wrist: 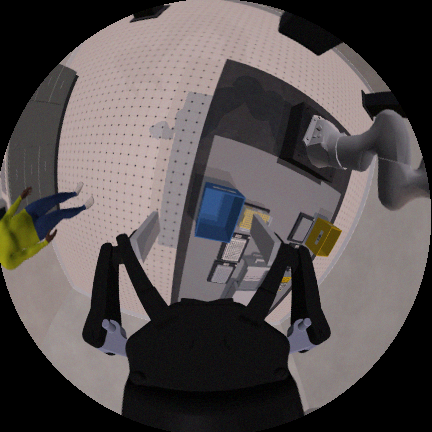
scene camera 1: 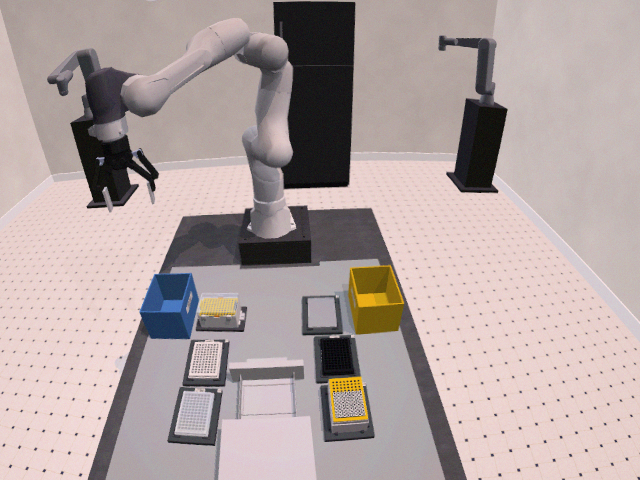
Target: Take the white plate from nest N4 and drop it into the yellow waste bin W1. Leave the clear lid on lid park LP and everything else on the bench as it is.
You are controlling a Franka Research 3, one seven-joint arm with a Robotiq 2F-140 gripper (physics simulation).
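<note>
A white plate with dark wells (scene camera 1: 206, 360) (wrist: 234, 248) sits in a dark nest on the left of the bench. A paler, bluish-white plate (scene camera 1: 193, 413) (wrist: 221, 273) sits in the nest nearer the scene camera. The nest labels are too small to read, so I cannot tell which is N4. The yellow bin (scene camera 1: 377, 316) (wrist: 325, 237) stands at the right; its inside floor looks bare. A clear, flat lid (scene camera 1: 321, 312) (wrist: 301, 229) lies on a dark frame beside it. My gripper (scene camera 1: 129, 196) (wrist: 205, 222) is open and empty, high up and left of the bench.
A blue bin (scene camera 1: 168, 322) (wrist: 220, 215) stands at the bench's left, beside a yellow tip box (scene camera 1: 219, 310). A black plate (scene camera 1: 337, 356) and a yellow-topped tip rack (scene camera 1: 347, 400) sit at the right. A white device (scene camera 1: 267, 446) with a tray stands between. A person (wrist: 20, 230) shows at the left.
</note>
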